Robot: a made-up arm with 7 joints.
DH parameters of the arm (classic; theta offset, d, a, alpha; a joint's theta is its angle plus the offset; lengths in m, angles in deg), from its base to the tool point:
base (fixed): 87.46 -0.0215 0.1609 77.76
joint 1: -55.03 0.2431 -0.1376 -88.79
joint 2: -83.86 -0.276 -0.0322 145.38
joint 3: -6.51 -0.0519 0.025 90
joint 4: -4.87 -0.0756 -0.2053 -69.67
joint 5: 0 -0.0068 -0.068 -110.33
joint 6: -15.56 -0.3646 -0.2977 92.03
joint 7: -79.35 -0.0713 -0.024 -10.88
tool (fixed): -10.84 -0.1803 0 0
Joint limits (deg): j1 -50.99..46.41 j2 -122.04..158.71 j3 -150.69..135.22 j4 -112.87..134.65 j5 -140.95..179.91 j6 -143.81..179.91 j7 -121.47..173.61
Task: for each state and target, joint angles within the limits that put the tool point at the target. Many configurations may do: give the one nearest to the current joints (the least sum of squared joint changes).
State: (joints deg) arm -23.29 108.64 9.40 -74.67 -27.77 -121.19 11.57
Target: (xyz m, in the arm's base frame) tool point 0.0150 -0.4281 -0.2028
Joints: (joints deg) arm -15.23 91.35 29.56 -84.73 -49.49 -135.16 8.63
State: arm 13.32 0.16 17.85 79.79 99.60 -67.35 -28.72
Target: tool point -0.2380 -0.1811 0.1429
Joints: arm 17.44 0.93 55.04 72.08 121.87 -97.70 -21.02
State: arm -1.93 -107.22 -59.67 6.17 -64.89 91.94 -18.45
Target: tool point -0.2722 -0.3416 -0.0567
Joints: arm -46.05 -108.05 -63.20 -4.80 -73.78 127.15 -26.39
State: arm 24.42 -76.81 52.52 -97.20 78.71 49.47 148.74
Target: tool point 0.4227 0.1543 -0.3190
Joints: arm 15.37 -47.41 30.46 -112.16 94.45 23.43 152.19
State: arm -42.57 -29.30 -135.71 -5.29 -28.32 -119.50 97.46
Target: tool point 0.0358 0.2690 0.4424
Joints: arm -38.89 -21.16 -146.59 -9.01 -41.51 -117.78 98.19
